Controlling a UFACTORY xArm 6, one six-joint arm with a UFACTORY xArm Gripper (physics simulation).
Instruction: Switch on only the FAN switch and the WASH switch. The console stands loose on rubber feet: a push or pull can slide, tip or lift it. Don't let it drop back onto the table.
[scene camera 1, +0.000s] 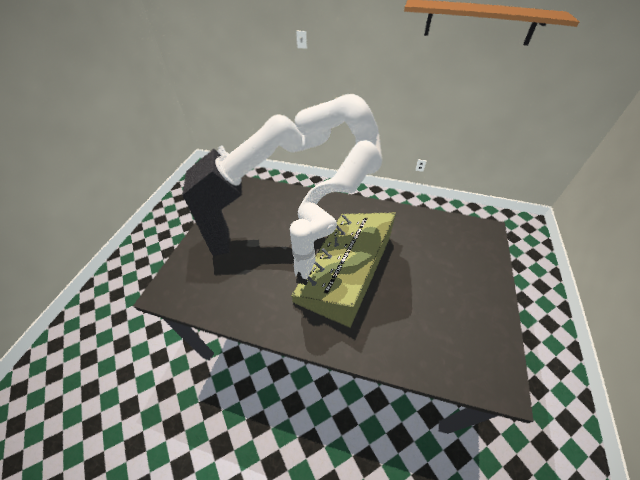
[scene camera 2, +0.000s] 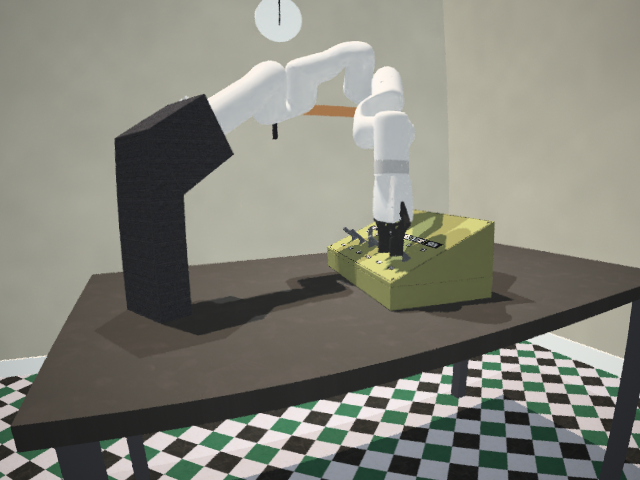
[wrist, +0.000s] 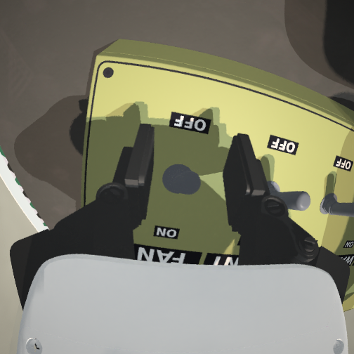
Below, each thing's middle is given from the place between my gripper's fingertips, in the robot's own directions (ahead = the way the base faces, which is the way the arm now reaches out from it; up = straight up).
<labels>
My hand is 20 cm to the right of the yellow-green console (scene camera 2: 449, 259), 5 cm short of it and 2 cm above it.
</labels>
